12 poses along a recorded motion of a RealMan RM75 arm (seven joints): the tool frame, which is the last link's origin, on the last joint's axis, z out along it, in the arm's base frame.
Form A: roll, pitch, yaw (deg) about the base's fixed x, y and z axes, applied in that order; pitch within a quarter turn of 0, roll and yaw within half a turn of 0; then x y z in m.
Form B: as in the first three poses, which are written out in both.
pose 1, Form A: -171.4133, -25.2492, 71.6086, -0.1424, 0.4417, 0.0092
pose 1, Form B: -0.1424, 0.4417, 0.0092, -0.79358, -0.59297, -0.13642, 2.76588
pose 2, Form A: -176.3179, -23.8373, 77.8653, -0.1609, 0.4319, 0.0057
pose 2, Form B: -0.1609, 0.4319, 0.0057, -0.76571, -0.62720, -0.14252, 2.83203
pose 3, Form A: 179.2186, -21.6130, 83.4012, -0.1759, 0.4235, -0.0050
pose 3, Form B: -0.1759, 0.4235, -0.0050, -0.73954, -0.65720, -0.14549, 2.90157
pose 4, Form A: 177.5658, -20.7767, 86.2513, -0.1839, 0.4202, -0.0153
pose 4, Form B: -0.1839, 0.4202, -0.0153, -0.72459, -0.67339, -0.14672, 2.92519
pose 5, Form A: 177.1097, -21.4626, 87.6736, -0.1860, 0.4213, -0.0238
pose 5, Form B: -0.1860, 0.4213, -0.0238, -0.71616, -0.68110, -0.15237, 2.91903
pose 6, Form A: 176.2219, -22.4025, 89.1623, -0.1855, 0.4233, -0.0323
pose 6, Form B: -0.1855, 0.4233, -0.0323, -0.70735, -0.68804, -0.16202, 2.91461
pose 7, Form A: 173.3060, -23.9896, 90.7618, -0.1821, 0.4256, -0.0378
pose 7, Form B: -0.1821, 0.4256, -0.0378, -0.69857, -0.69055, -0.18746, 2.92605
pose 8, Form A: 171.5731, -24.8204, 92.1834, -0.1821, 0.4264, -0.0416
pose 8, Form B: -0.1821, 0.4264, -0.0416, -0.69064, -0.69458, -0.20144, 2.93191
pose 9, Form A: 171.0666, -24.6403, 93.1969, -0.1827, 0.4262, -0.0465
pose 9, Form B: -0.1827, 0.4262, -0.0465, -0.68491, -0.69992, -0.20251, 2.93668
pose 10, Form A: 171.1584, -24.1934, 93.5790, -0.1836, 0.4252, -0.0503
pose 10, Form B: -0.1836, 0.4252, -0.0503, -0.68273, -0.70305, -0.19900, 2.93989
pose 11, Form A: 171.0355, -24.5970, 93.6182, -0.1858, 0.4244, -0.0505
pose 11, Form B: -0.1858, 0.4244, -0.0505, -0.68241, -0.70248, -0.20208, 2.93611
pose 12, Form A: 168.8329, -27.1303, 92.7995, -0.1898, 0.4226, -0.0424
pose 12, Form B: -0.1898, 0.4226, -0.0424, -0.68745, -0.68861, -0.23073, 2.93357
